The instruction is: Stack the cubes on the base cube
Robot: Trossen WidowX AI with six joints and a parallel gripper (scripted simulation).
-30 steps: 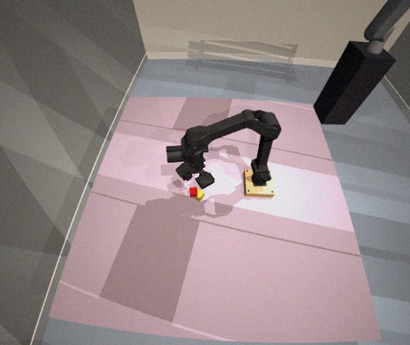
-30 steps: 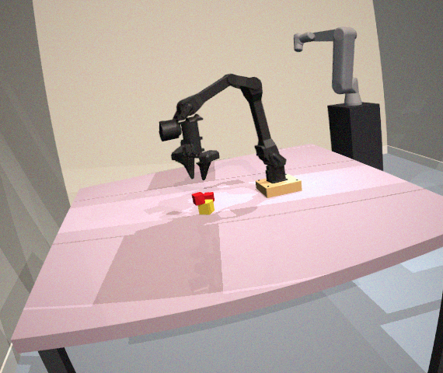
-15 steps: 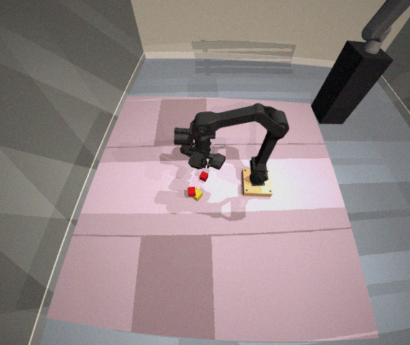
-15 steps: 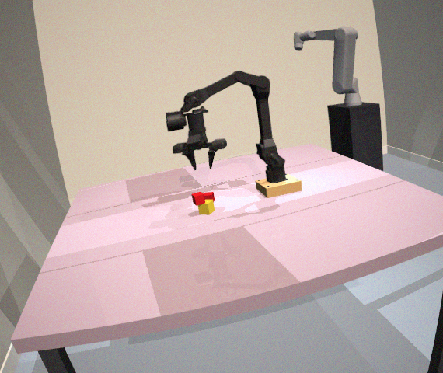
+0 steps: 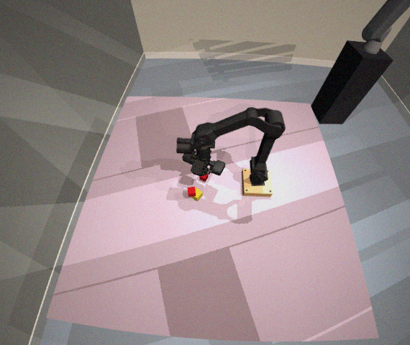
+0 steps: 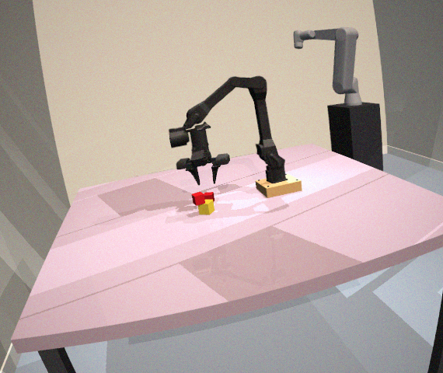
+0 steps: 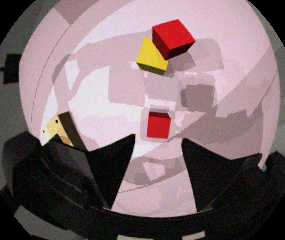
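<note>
Now: gripper tip 10 cm to the right of the yellow base cube, 5 cm above it and 4 cm short of it.
</note>
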